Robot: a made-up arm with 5 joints.
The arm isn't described. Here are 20 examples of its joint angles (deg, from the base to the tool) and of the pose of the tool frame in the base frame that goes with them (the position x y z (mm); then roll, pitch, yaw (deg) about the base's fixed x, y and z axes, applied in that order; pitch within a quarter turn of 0, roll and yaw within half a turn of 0).
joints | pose
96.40 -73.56 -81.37 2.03 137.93 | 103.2 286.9 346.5 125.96 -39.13 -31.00
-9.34 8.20 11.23 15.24 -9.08 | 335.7 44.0 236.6 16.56 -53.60 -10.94
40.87 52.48 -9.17 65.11 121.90 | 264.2 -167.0 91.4 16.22 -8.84 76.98
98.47 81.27 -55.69 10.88 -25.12 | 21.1 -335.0 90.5 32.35 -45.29 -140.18
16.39 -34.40 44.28 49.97 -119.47 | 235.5 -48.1 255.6 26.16 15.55 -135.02
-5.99 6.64 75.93 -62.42 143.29 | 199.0 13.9 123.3 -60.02 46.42 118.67
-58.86 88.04 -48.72 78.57 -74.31 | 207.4 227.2 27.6 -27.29 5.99 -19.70
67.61 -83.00 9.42 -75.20 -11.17 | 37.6 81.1 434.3 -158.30 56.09 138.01
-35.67 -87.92 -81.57 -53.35 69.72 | -179.1 -178.7 229.9 44.77 16.70 109.52
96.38 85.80 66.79 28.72 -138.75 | 76.8 52.3 87.3 -92.11 -51.52 175.27
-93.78 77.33 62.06 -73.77 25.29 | 68.3 28.4 36.1 -9.84 -22.42 118.24
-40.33 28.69 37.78 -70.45 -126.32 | 238.0 142.6 129.5 95.12 39.00 -46.44
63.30 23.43 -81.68 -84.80 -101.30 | 139.0 -135.2 474.3 -127.79 -11.22 -144.72
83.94 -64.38 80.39 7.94 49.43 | 84.9 -130.8 217.2 -58.58 -38.86 -14.91
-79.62 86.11 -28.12 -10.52 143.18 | 118.6 264.3 -2.5 -30.32 31.38 -148.69
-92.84 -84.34 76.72 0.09 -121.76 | 64.5 115.6 273.7 99.12 34.21 8.00
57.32 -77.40 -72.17 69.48 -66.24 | -60.8 205.6 374.9 170.73 -3.53 -168.00
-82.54 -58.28 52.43 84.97 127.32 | 85.2 114.8 272.2 -9.00 6.14 -153.41
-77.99 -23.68 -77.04 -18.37 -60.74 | 57.4 -60.0 527.6 -153.53 12.52 -35.53
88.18 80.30 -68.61 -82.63 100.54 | 81.6 -332.2 194.1 -161.10 2.52 -5.51
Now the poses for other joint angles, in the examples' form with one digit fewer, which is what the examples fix.
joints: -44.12 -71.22 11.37 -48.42 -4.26
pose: 60 -10 459 -177.7 18.1 -128.5
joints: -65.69 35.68 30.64 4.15 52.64
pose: 155 187 79 -15.2 -12.4 117.2
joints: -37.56 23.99 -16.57 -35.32 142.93
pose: 315 188 297 -129.6 42.7 98.3
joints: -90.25 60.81 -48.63 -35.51 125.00
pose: 69 351 213 -117.0 29.3 166.2
